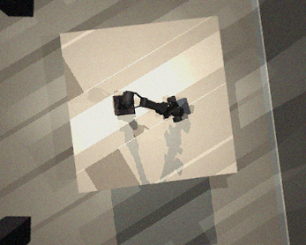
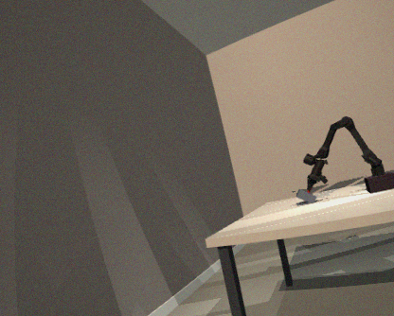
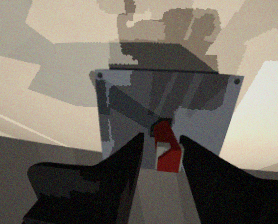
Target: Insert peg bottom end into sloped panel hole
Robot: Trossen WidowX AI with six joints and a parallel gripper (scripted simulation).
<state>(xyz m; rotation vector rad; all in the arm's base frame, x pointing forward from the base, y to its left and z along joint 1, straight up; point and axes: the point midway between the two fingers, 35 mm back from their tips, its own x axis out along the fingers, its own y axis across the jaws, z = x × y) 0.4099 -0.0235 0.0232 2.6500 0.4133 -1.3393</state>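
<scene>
The red peg lies 20 mm behind my gripper tip and 10 mm above it. Also, from my gripper tip: grey-blue sloped panel: 20 mm ahead, 10 mm to the left, 40 mm below.
</scene>
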